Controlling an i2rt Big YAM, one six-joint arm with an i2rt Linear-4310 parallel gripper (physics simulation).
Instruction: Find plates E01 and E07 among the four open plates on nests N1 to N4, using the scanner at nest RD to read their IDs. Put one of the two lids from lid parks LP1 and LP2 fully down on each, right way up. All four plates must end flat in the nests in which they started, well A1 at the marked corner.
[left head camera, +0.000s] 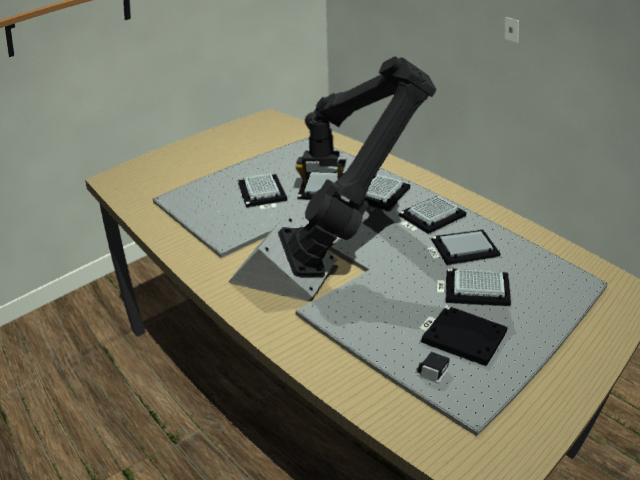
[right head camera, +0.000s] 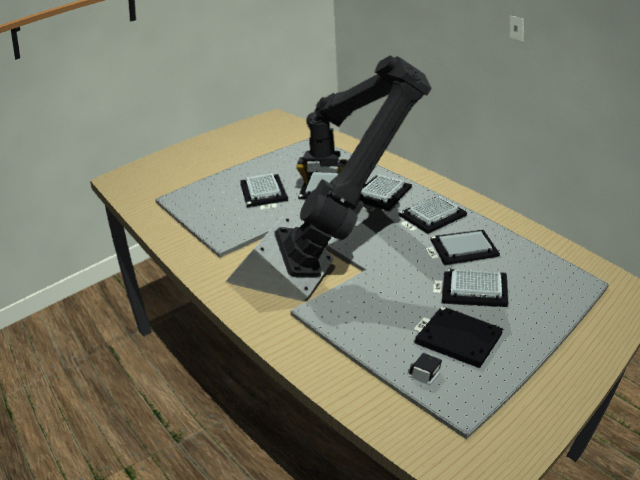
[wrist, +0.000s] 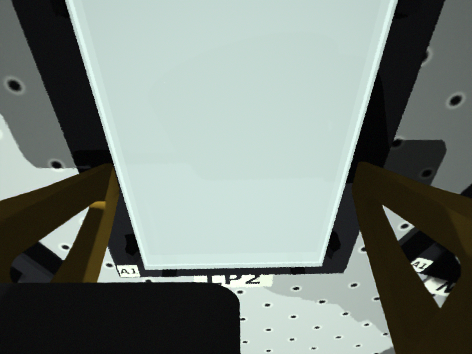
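Pixels of known places: gripper, between the fingertips: (left head camera: 322, 185) (wrist: 235, 176); arm's base, origin of its link: (left head camera: 299, 253) (right head camera: 296, 253).
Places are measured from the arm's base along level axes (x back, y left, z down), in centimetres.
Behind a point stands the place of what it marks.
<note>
My gripper (left head camera: 321, 174) @[x -28.9, y 30.8, z 4.3 cm] (right head camera: 321, 173) @[x -28.9, y 30.8, z 4.3 cm] (wrist: 235, 176) @[x -28.9, y 30.8, z 4.3 cm] is open, low over lid park LP2, with one finger at each long side of a pale lid (left head camera: 322, 182) @[x -29.5, y 31.4, z 3.7 cm] (right head camera: 318, 182) @[x -28.3, y 32.3, z 3.7 cm] (wrist: 230, 100) @[x -31.3, y 33.5, z 3.6 cm]. The lid lies on the black LP2 nest (wrist: 345, 260) @[x -28.9, y 22.6, z 4.4 cm]; contact with the fingers cannot be told. Another pale lid (left head camera: 466, 242) @[x -39.1, y -18.0, z 3.6 cm] (right head camera: 465, 242) @[x -39.1, y -18.0, z 3.6 cm] lies on lid park LP1. Four open plates with visible wells stand on black nests: one (left head camera: 262, 186) @[x -13.5, y 39.0, z 2.7 cm] (right head camera: 263, 185) @[x -13.9, y 39.9, z 2.8 cm] left of LP2, two (left head camera: 382, 189) @[x -39.5, y 16.0, z 2.9 cm] (right head camera: 383, 188) @[x -39.9, y 16.4, z 2.9 cm] (left head camera: 434, 209) @[x -43.9, y -1.2, z 3.2 cm] (right head camera: 433, 209) @[x -43.1, y -1.4, z 2.8 cm] between the lid parks, and one (left head camera: 479, 282) @[x -27.8, y -32.5, z 2.8 cm] (right head camera: 476, 282) @[x -28.3, y -32.1, z 3.2 cm] beside nest RD (left head camera: 464, 335) @[x -11.9, y -42.3, z 3.6 cm] (right head camera: 459, 336) @[x -12.1, y -42.4, z 3.6 cm], which holds no plate.
A small dark scanner block (left head camera: 434, 365) @[x 0.5, y -45.4, z 2.0 cm] (right head camera: 425, 367) @[x 0.7, y -45.5, z 2.0 cm] stands near RD. The nests stand in an arc on the perforated grey board (left head camera: 361, 330) @[x 2.0, y -24.8, z 5.4 cm] (right head camera: 356, 330) @[x 1.7, y -24.9, z 5.4 cm] around the arm's wedge base (left head camera: 268, 271) @[x 9.1, y -0.7, z 0.6 cm] (right head camera: 263, 271) @[x 9.1, y -0.5, z 0.8 cm]. The upper arm passes in front of the LP2 area in both head views.
</note>
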